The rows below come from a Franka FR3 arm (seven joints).
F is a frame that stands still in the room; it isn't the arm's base.
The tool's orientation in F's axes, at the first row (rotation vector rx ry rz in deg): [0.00, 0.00, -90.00]
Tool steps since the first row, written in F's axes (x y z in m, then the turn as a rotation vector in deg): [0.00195, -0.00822, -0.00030, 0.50, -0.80, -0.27]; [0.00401, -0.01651, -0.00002, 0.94, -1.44, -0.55]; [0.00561, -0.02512, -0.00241, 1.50, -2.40, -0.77]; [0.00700, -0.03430, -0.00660, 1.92, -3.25, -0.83]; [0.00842, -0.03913, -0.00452, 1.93, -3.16, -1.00]
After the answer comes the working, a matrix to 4 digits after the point.
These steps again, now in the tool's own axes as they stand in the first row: [0.00822, 0.00195, -0.00030, 0.80, 0.50, -0.27]; [0.01651, 0.00401, -0.00002, 1.44, 0.94, -0.55]; [0.02512, 0.00561, -0.00241, 2.40, 1.50, -0.77]; [0.03430, 0.00700, -0.00660, 3.25, 1.92, -0.83]; [0.03913, 0.00842, -0.00452, 3.16, 1.93, -1.00]
The tool's axes in the first row as the columns of a matrix, in F's axes (rounded; the answer above uses it unrounded):
[0.0000, 1.0000, 0.0000]
[-1.0000, 0.0000, 0.0000]
[0.0000, 0.0000, 1.0000]

